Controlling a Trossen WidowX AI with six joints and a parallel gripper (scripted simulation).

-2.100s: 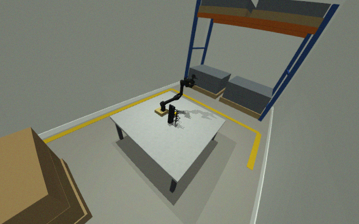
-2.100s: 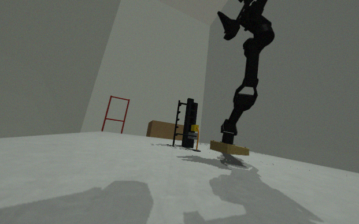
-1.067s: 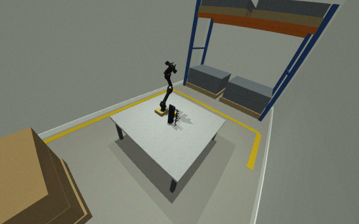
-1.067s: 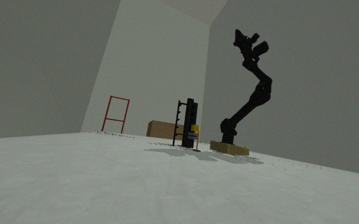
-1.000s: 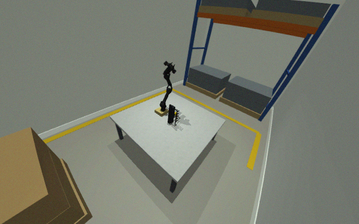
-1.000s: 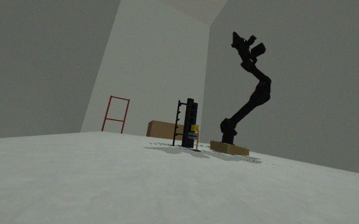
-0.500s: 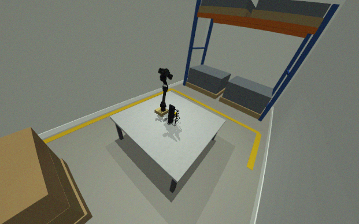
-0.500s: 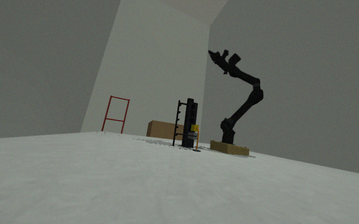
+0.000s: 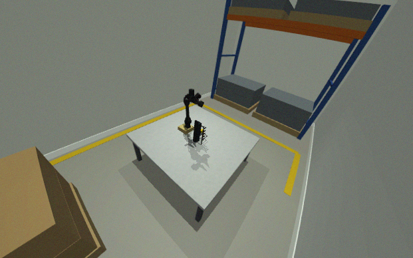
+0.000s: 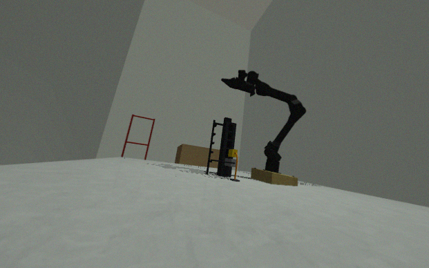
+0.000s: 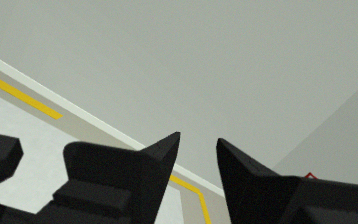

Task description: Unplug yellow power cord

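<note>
Right now my gripper tip is 40 mm past the yellow plug, 130 mm to the right of it and 440 mm above it.
</note>
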